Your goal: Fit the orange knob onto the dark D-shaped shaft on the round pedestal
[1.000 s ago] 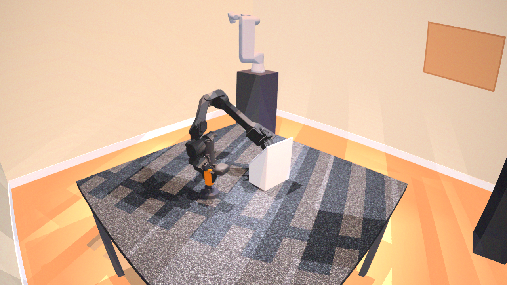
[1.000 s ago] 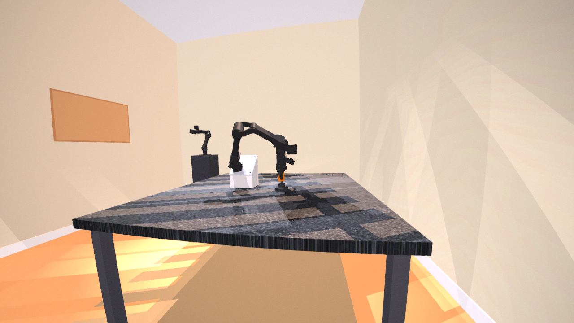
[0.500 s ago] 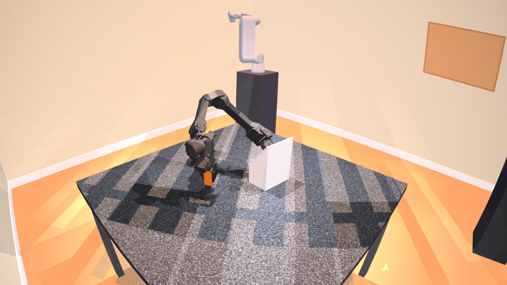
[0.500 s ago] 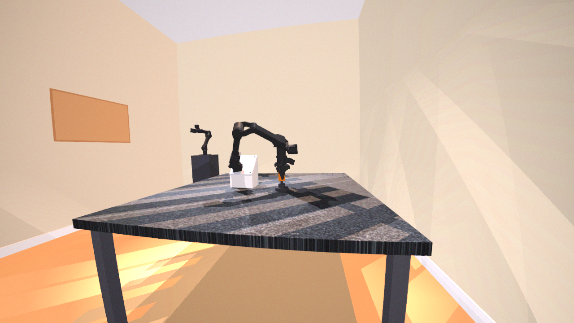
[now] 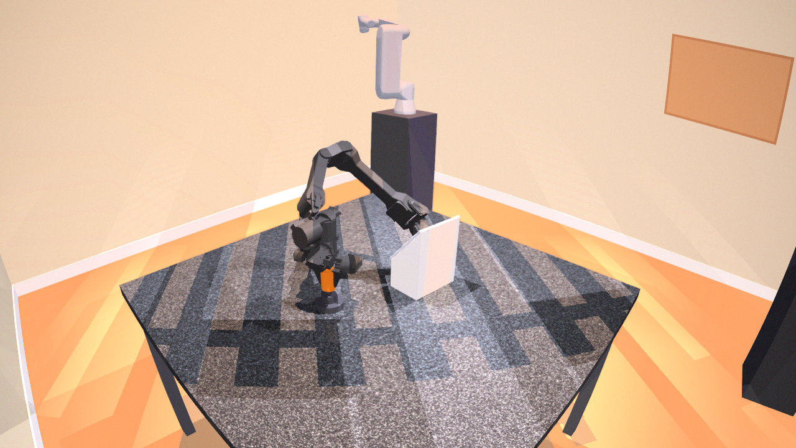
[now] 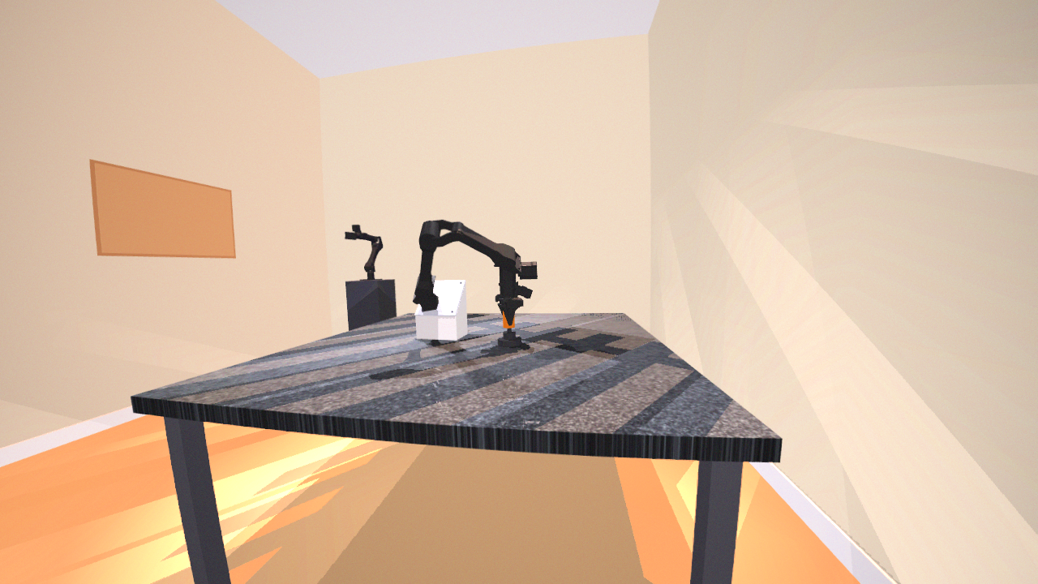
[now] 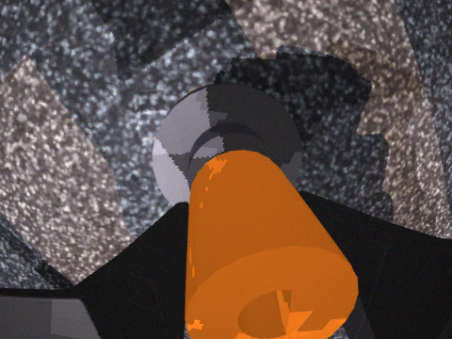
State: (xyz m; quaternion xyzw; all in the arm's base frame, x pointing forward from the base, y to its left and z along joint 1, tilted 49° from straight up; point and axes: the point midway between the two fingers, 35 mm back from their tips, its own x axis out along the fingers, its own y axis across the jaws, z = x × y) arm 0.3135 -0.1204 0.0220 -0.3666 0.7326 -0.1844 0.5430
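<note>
My gripper tip is now 2 cm below the orange knob. Round my gripper tip: round pedestal (4 cm below).
</note>
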